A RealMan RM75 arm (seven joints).
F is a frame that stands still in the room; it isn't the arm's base.
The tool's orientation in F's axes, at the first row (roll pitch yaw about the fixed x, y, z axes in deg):
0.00 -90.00 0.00
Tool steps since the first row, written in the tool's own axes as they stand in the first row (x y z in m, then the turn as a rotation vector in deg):
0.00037 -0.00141 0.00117 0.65 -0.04 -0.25
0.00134 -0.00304 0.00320 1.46 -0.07 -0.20
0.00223 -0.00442 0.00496 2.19 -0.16 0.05
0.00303 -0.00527 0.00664 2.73 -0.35 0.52
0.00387 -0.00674 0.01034 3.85 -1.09 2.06
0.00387 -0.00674 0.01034 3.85 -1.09 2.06
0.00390 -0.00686 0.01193 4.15 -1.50 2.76
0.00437 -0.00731 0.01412 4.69 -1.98 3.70
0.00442 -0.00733 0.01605 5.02 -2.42 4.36
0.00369 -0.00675 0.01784 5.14 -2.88 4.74
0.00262 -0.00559 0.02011 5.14 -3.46 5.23
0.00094 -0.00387 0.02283 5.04 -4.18 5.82
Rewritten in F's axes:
-0.00117 -0.00141 0.00037 0.25 -0.04 0.65
-0.00320 -0.00304 0.00134 0.20 -0.07 1.46
-0.00496 -0.00442 0.00223 -0.05 -0.16 2.19
-0.00664 -0.00527 0.00303 -0.52 -0.35 2.73
-0.01034 -0.00674 0.00387 -2.06 -1.09 3.85
-0.01034 -0.00674 0.00387 -2.06 -1.09 3.85
-0.01193 -0.00686 0.00390 -2.76 -1.50 4.15
-0.01412 -0.00731 0.00437 -3.70 -1.98 4.69
-0.01605 -0.00733 0.00442 -4.36 -2.42 5.02
-0.01784 -0.00675 0.00369 -4.74 -2.88 5.14
-0.02011 -0.00559 0.00262 -5.23 -3.46 5.14
-0.02283 -0.00387 0.00094 -5.82 -4.18 5.04

